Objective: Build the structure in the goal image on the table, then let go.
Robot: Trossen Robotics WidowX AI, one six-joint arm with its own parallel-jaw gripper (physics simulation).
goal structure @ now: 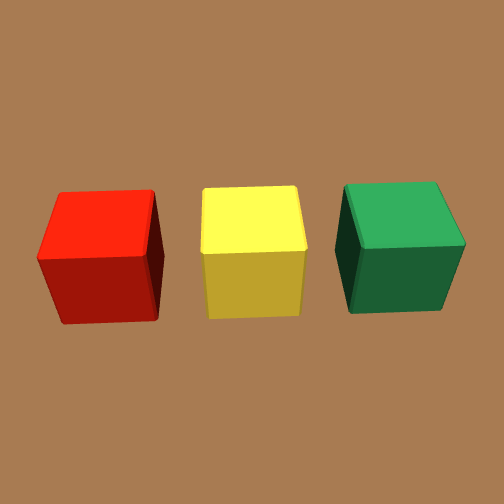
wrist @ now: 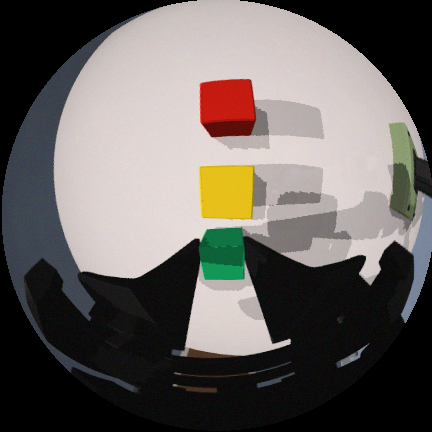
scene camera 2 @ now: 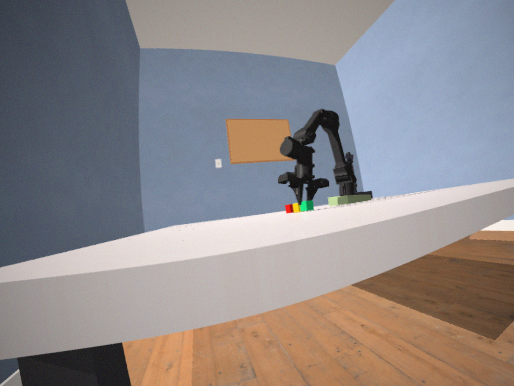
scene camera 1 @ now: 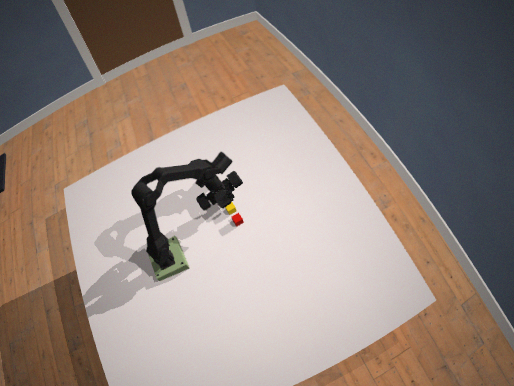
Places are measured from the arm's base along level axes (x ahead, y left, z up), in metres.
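Pixels of known places: gripper, between the fingertips: (wrist: pixel 220 242) (scene camera 2: pixel 304 205); arm's base, origin of its link: (scene camera 2: pixel 347 196) (scene camera 1: pixel 166 260).
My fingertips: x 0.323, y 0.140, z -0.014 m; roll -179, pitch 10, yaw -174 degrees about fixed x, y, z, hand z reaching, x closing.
Note:
Ahead of a thing's pixels: the offset from my fingertips to its top centre.
A red cube {0.003 m ahead, 0.101 m right, 0.011 m up} (scene camera 1: pixel 237 219) (scene camera 2: pixel 288 208) (wrist: pixel 227 101) and a yellow cube {0.001 m back, 0.041 m right, 0.011 m up} (scene camera 1: pixel 231 208) (scene camera 2: pixel 296 207) (wrist: pixel 227 192) sit on the white table in a row, with a gap between them. My gripper (scene camera 1: pixel 223 202) (scene camera 2: pixel 302 201) (wrist: pixel 220 242) points down and is shut on a green cube {0.003 m back, 0.012 m left, 0.014 m up} (scene camera 2: pixel 307 205) (wrist: pixel 222 261), one finger on each side. The green cube is in line with the other two, beside the yellow one, at or very near table height; I cannot tell whether it touches the table. In scene camera 1 the green cube is hidden by the gripper.
The arm's green base plate (scene camera 1: pixel 182 264) (scene camera 2: pixel 350 200) (wrist: pixel 400 175) stands on the white table (scene camera 1: pixel 300 300) (scene camera 2: pixel 200 285) (wrist: pixel 125 125), to the right in the wrist view. Shadows of the arm fall between the cubes and the base.

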